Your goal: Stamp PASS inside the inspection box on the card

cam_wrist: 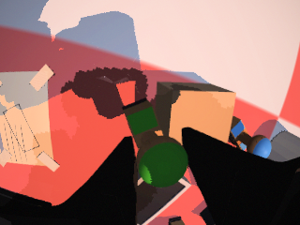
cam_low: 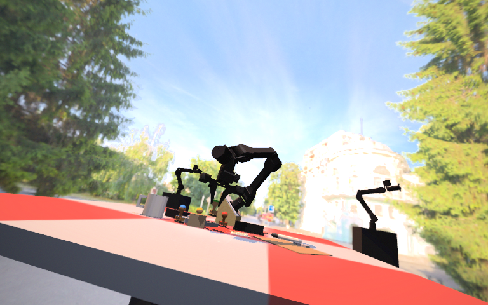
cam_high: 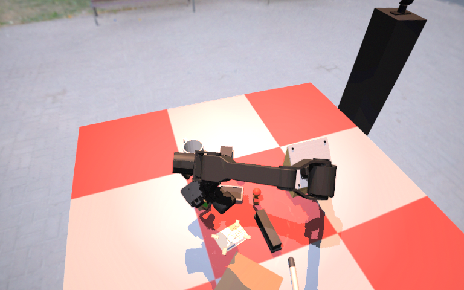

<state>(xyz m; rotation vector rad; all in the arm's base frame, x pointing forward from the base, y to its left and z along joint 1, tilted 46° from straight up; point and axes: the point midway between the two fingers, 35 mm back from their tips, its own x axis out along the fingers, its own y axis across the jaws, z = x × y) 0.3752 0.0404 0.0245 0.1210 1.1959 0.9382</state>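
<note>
Now: the green-knobbed PASS stamp 20 mm below my gripper tip and 10 mm behind it. Also, from my gripper tip: blue-knobbed stamp: 130 mm to the right, 70 mm below, 10 mm ahead; then ink pad: 100 mm behind, 80 mm below, 60 mm to the right; then tan block: 70 mm below, 50 mm to the right, 10 mm ahead.
</note>
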